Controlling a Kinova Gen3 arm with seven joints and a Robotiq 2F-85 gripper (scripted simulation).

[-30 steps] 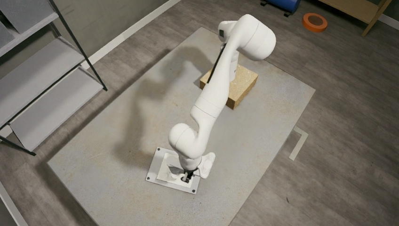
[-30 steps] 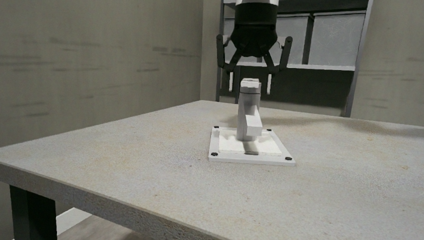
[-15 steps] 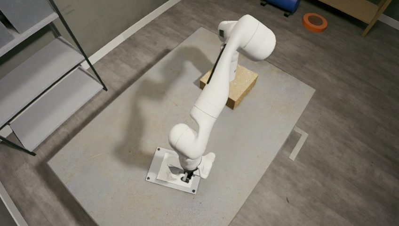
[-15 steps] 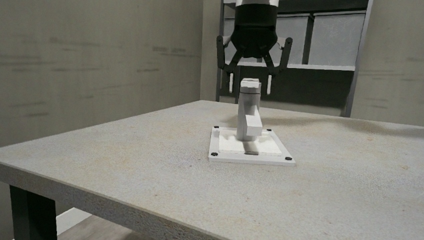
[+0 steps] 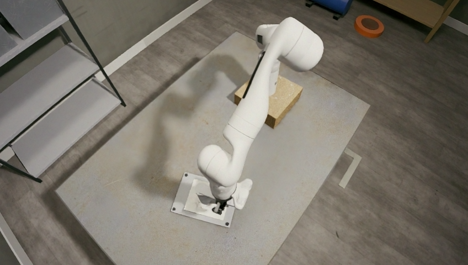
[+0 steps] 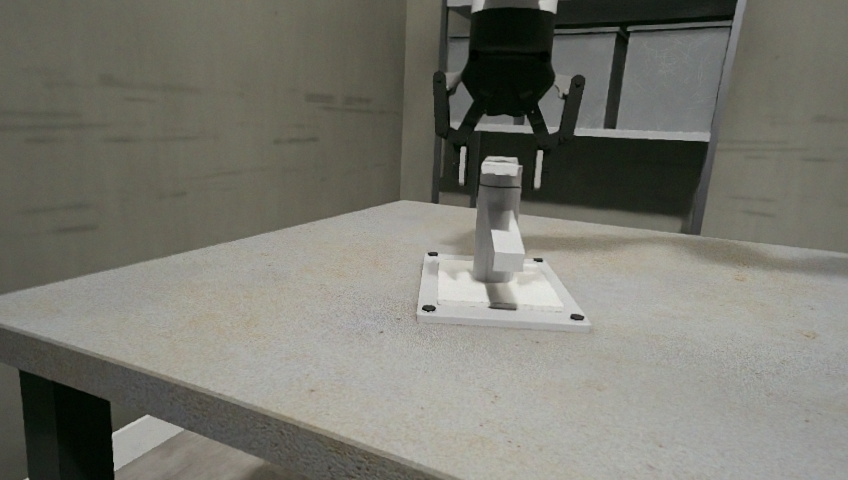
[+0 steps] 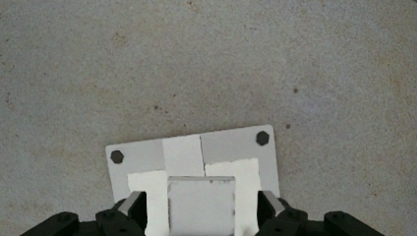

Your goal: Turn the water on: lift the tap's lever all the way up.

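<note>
Right now my hand is 30 mm to the left of the lever and 10 mm below it. Round my hand: white tap (10 mm ahead, 60 mm to the right, 50 mm below).
</note>
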